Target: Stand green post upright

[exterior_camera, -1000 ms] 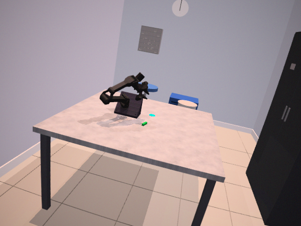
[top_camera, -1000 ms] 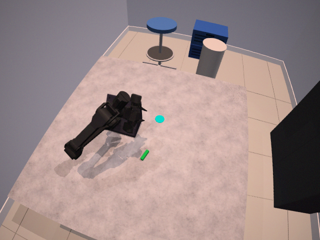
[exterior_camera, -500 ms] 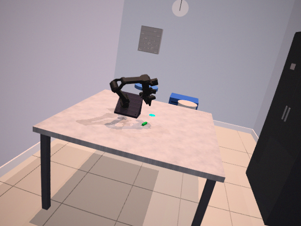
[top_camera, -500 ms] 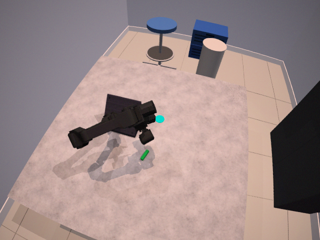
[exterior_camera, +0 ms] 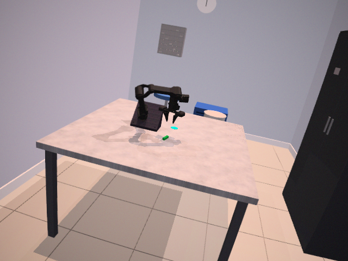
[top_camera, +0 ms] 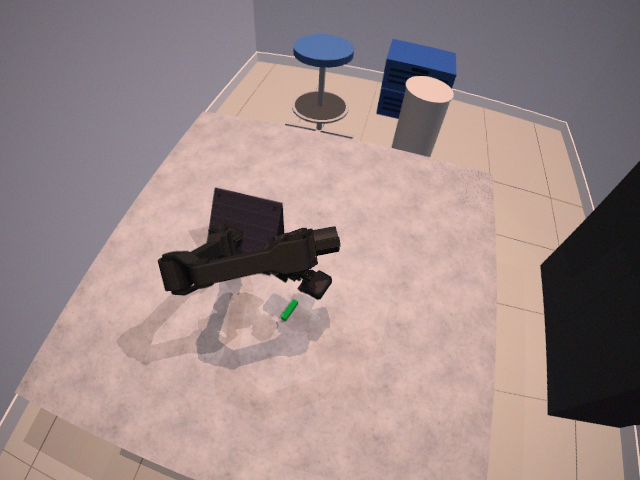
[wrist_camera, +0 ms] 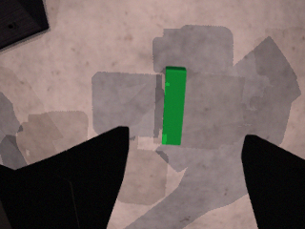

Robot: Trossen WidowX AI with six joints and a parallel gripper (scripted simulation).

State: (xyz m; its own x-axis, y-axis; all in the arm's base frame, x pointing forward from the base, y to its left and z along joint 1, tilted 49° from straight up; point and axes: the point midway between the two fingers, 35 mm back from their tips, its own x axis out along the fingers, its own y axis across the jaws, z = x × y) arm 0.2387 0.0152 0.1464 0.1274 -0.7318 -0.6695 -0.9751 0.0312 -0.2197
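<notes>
Now: gripper tip 110 mm above the green post, 20 mm to the left of it and 10 mm past it. The rest, counted from my gripper tip: cyan circle (250 mm to the left, 120 mm below, 20 mm behind).
</notes>
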